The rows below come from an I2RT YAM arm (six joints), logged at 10 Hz.
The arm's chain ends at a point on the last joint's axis. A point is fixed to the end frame.
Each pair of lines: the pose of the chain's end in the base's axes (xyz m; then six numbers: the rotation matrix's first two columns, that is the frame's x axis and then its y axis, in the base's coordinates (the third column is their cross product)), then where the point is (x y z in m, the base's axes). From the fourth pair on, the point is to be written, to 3 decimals.
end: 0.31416, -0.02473, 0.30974, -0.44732, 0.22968, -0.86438, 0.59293, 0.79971, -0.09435
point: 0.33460 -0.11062 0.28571
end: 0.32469, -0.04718, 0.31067, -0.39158, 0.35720, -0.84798, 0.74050, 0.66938, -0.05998
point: 0.32763 -0.13410 0.28225
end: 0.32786, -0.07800, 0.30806, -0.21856, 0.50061, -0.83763, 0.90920, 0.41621, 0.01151
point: 0.30620 -0.16022 0.27424
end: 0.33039, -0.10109, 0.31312, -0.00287, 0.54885, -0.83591, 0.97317, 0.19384, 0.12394
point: 0.294 -0.176 0.274
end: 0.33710, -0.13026, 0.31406, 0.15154, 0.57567, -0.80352, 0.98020, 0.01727, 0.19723
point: 0.292 -0.196 0.269
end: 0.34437, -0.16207, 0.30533, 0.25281, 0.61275, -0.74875, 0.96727, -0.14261, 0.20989
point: 0.291 -0.216 0.254
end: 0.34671, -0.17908, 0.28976, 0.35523, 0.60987, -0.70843, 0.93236, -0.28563, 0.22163
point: 0.288 -0.223 0.234
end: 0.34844, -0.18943, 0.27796, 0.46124, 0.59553, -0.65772, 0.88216, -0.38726, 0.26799
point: 0.290 -0.225 0.217
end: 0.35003, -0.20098, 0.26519, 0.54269, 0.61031, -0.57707, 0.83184, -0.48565, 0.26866
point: 0.292 -0.225 0.199
